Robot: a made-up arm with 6 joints. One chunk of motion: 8 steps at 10 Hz.
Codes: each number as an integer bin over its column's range. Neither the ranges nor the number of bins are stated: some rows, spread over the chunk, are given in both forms.
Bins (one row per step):
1: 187 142 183 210 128 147
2: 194 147 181 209 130 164
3: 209 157 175 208 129 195
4: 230 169 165 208 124 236
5: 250 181 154 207 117 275
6: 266 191 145 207 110 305
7: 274 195 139 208 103 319
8: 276 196 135 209 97 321
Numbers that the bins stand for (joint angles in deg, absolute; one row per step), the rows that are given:
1: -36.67 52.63 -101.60 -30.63 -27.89 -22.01
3: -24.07 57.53 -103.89 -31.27 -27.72 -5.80
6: 8.59 68.62 -112.51 -31.59 -30.98 31.32
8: 14.32 70.26 -115.38 -30.95 -33.21 36.72
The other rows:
2: -32.66 54.27 -102.17 -30.95 -27.55 -16.27
4: -12.04 61.44 -106.76 -31.27 -28.58 8.03
5: -0.58 65.36 -109.92 -31.59 -29.78 21.20
7: 13.18 69.93 -114.23 -31.27 -32.18 36.05

